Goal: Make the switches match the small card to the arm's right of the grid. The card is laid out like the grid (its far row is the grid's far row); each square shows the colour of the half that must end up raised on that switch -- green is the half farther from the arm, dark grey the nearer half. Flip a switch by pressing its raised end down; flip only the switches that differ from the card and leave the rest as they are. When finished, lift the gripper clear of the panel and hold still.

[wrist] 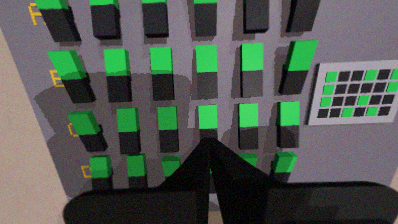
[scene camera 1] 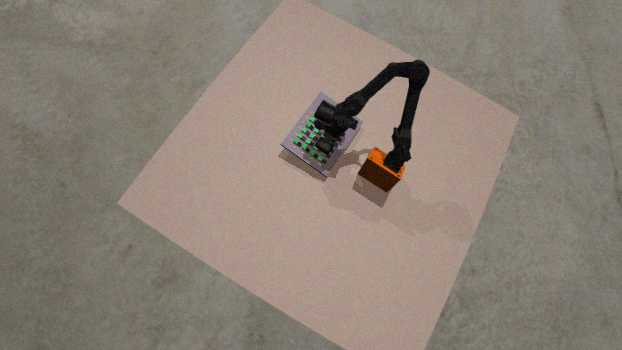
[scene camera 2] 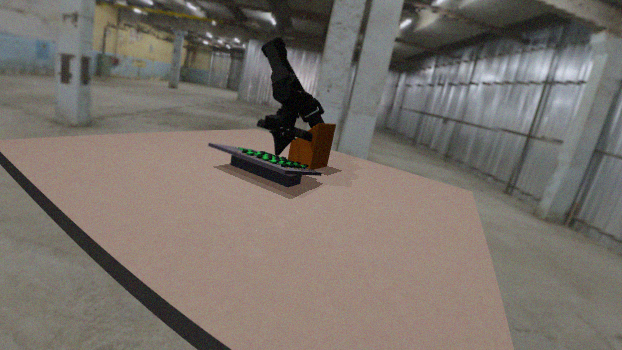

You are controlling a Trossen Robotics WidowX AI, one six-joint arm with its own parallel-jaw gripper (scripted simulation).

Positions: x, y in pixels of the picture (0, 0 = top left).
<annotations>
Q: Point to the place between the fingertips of my gripper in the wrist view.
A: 208, 143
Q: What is my gripper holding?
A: Nothing.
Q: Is my gripper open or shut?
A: Shut.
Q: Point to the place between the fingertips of my gripper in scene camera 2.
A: At 276, 155
</annotations>
